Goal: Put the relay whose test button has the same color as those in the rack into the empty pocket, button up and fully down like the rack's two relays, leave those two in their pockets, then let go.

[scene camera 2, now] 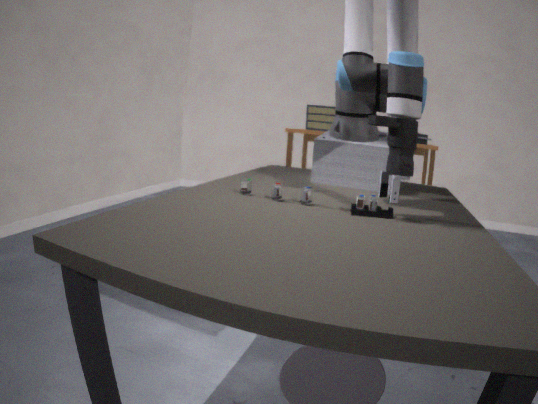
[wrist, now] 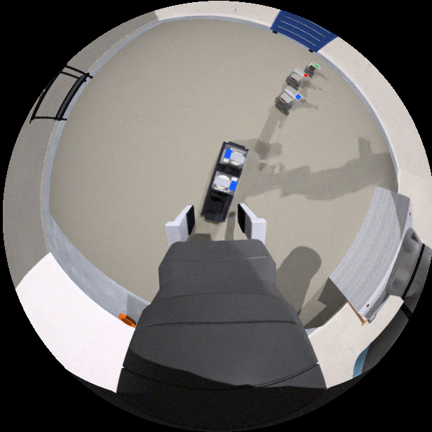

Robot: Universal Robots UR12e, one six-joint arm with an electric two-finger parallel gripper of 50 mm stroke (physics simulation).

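Frame: origin at the arm's base, x back, y right, z up, level; metres.
Seen in the pictures: gripper, fingertip midpoint: point(scene camera 2: 387, 199); arm's base at its link origin: point(scene camera 2: 354, 136).
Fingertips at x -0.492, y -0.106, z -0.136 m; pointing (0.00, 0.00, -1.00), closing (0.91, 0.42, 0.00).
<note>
Pixels of each thing's middle, then the offset from my fingertips to it.
- black rack at the middle of its body: point(scene camera 2: 372, 210) dx -0.003, dy +0.037, dz -0.032 m
- loose relay with a blue button, body centre: point(scene camera 2: 306, 195) dx +0.032, dy +0.209, dz -0.021 m
- relay with a red button, body centre: point(scene camera 2: 276, 192) dx +0.036, dy +0.288, dz -0.021 m
- relay with a green button, body centre: point(scene camera 2: 245, 186) dx +0.064, dy +0.381, dz -0.021 m
The black rack point(scene camera 2: 372, 214) point(wrist: 205, 214) holds two relays with blue test buttons, one relay point(scene camera 2: 360, 202) point(wrist: 235, 158) in the end pocket and one relay point(scene camera 2: 373, 202) point(wrist: 223, 183) in the middle pocket. The pocket point(wrist: 215, 206) at the end nearest the gripper is empty. A loose relay with a blue button point(scene camera 2: 307, 195) point(wrist: 287, 98) stands apart from the rack. A relay with a red button point(scene camera 2: 277, 191) point(wrist: 295, 77) and a relay with a green button point(scene camera 2: 245, 186) point(wrist: 312, 68) stand beyond it. My gripper point(scene camera 2: 390, 191) point(wrist: 215, 213) is open and empty, above the table near the rack's empty end.
The grey robot pedestal point(scene camera 2: 345, 161) point(wrist: 370, 245) stands at the table's back. A wooden table point(scene camera 2: 295, 130) stands behind it. In the wrist view a blue slatted object point(wrist: 304, 31), a black frame point(wrist: 48, 119) and an orange object point(wrist: 127, 320) show around the table.
</note>
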